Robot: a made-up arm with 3 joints. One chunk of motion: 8 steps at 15 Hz.
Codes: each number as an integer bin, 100 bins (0 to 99) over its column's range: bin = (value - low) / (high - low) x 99, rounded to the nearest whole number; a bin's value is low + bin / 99 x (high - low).
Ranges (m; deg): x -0.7..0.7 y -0.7..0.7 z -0.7..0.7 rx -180..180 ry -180..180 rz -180..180
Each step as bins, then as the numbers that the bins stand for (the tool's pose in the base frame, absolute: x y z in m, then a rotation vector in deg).
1 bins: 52 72 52 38 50 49
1 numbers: 0.0354 0.3182 0.0354 -41.82 1.82 -1.82
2 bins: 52 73 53 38 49 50
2 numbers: 0.0354 0.3323 0.0495 -41.82 -1.82 1.82
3 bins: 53 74 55 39 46 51
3 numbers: 0.0495 0.3465 0.0778 -38.18 -12.73 5.45
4 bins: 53 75 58 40 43 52
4 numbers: 0.0495 0.3606 0.1202 -34.55 -23.64 9.09
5 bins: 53 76 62 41 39 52
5 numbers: 0.0495 0.3747 0.1768 -30.91 -38.18 9.09
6 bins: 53 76 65 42 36 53
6 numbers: 0.0495 0.3747 0.2192 -27.27 -49.09 12.73
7 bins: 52 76 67 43 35 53
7 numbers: 0.0354 0.3747 0.2475 -23.64 -52.73 12.73
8 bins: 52 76 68 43 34 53
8 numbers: 0.0354 0.3747 0.2616 -23.64 -56.36 12.73
